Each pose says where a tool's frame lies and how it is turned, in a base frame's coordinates. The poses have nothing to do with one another.
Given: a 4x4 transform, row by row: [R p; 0 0 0 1], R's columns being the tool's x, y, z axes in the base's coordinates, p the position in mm. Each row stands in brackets.
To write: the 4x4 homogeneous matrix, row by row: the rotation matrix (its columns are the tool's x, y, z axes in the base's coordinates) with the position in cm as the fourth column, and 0 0 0 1 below. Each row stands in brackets. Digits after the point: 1 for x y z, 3 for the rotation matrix.
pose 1, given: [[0.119, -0.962, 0.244, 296], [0.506, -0.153, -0.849, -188], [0.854, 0.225, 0.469, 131], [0, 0, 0, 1]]
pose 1, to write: [[0.119, -0.962, 0.244, 29.6], [0.506, -0.153, -0.849, -18.8], [0.854, 0.225, 0.469, 13.1], [0, 0, 0, 1]]
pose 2, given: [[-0.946, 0.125, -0.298, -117], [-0.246, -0.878, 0.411, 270], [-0.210, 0.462, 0.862, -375], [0, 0, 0, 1]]
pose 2, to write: [[-0.946, 0.125, -0.298, -11.7], [-0.246, -0.878, 0.411, 27.0], [-0.210, 0.462, 0.862, -37.5], [0, 0, 0, 1]]
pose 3, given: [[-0.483, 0.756, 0.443, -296], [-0.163, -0.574, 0.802, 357], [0.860, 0.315, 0.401, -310], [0, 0, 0, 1]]
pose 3, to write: [[-0.483, 0.756, 0.443, -29.6], [-0.163, -0.574, 0.802, 35.7], [0.860, 0.315, 0.401, -31.0], [0, 0, 0, 1]]
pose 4, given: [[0.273, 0.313, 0.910, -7], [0.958, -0.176, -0.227, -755], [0.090, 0.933, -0.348, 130], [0, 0, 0, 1]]
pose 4, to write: [[0.273, 0.313, 0.910, -0.7], [0.958, -0.176, -0.227, -75.5], [0.090, 0.933, -0.348, 13.0], [0, 0, 0, 1]]
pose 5, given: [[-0.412, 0.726, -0.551, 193], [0.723, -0.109, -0.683, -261], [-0.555, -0.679, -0.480, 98], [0, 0, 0, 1]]
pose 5, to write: [[-0.412, 0.726, -0.551, 19.3], [0.723, -0.109, -0.683, -26.1], [-0.555, -0.679, -0.480, 9.8], [0, 0, 0, 1]]
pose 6, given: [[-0.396, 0.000, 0.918, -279], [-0.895, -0.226, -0.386, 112], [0.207, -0.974, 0.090, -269], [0, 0, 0, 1]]
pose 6, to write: [[-0.396, 0.000, 0.918, -27.9], [-0.895, -0.226, -0.386, 11.2], [0.207, -0.974, 0.090, -26.9], [0, 0, 0, 1]]
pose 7, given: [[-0.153, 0.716, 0.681, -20], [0.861, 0.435, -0.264, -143], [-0.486, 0.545, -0.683, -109], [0, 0, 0, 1]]
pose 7, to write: [[-0.153, 0.716, 0.681, -2.0], [0.861, 0.435, -0.264, -14.3], [-0.486, 0.545, -0.683, -10.9], [0, 0, 0, 1]]
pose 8, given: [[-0.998, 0.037, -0.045, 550], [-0.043, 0.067, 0.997, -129], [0.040, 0.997, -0.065, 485], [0, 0, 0, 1]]
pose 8, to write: [[-0.998, 0.037, -0.045, 55.0], [-0.043, 0.067, 0.997, -12.9], [0.040, 0.997, -0.065, 48.5], [0, 0, 0, 1]]
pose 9, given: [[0.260, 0.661, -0.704, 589], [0.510, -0.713, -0.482, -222], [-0.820, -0.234, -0.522, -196], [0, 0, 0, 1]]
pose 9, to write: [[0.260, 0.661, -0.704, 58.9], [0.510, -0.713, -0.482, -22.2], [-0.820, -0.234, -0.522, -19.6], [0, 0, 0, 1]]
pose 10, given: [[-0.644, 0.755, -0.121, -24], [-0.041, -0.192, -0.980, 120], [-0.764, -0.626, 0.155, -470], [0, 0, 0, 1]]
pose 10, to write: [[-0.644, 0.755, -0.121, -2.4], [-0.041, -0.192, -0.980, 12.0], [-0.764, -0.626, 0.155, -47.0], [0, 0, 0, 1]]
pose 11, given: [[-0.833, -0.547, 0.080, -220], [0.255, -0.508, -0.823, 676], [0.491, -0.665, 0.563, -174], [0, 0, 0, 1]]
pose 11, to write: [[-0.833, -0.547, 0.080, -22.0], [0.255, -0.508, -0.823, 67.6], [0.491, -0.665, 0.563, -17.4], [0, 0, 0, 1]]
